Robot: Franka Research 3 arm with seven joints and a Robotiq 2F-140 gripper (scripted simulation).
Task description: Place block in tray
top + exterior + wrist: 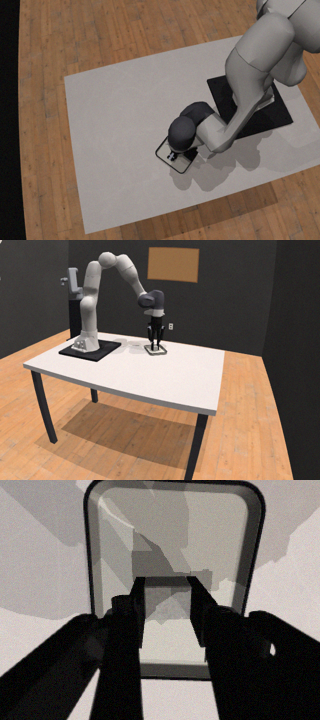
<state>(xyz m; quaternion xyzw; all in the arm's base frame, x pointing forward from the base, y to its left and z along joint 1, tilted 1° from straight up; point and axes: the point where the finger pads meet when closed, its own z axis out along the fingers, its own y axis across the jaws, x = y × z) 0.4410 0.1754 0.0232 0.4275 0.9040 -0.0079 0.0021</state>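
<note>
Now: the grey block 2 cm below my hand. Round my hand: white tray (3 cm below).
</note>
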